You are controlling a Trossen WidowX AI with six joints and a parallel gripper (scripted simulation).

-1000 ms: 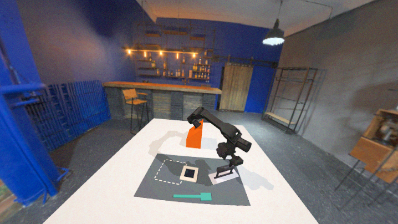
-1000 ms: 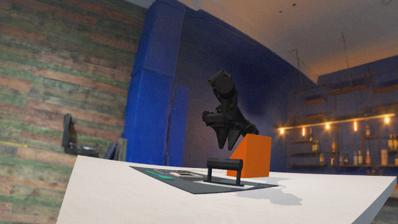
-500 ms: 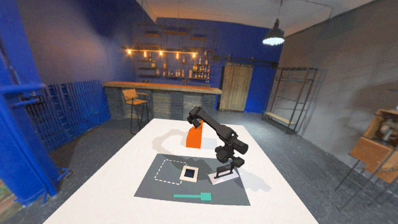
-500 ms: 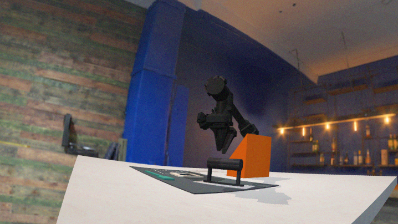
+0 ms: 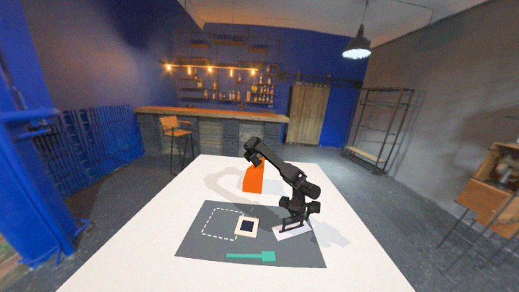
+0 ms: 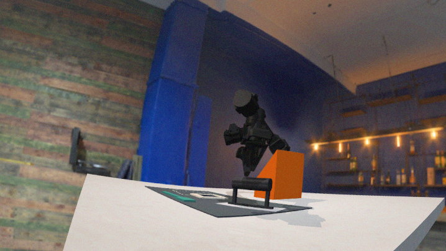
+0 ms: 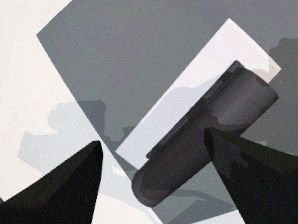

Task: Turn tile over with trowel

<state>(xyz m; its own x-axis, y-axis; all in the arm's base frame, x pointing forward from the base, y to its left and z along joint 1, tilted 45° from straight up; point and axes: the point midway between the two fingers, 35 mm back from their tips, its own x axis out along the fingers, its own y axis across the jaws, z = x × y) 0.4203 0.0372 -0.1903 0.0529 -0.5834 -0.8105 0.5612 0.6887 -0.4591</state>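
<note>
The trowel is 2 cm behind my gripper tip, 3 cm to the right of it and 6 cm below it. The rest, counted from my gripper tip: dark grey mat: 4 cm behind, 22 cm to the right, 12 cm below; then tile: 5 cm behind, 25 cm to the right, 9 cm below; then teal spatula-shaped tool: 10 cm ahead, 21 cm to the right, 10 cm below.
</note>
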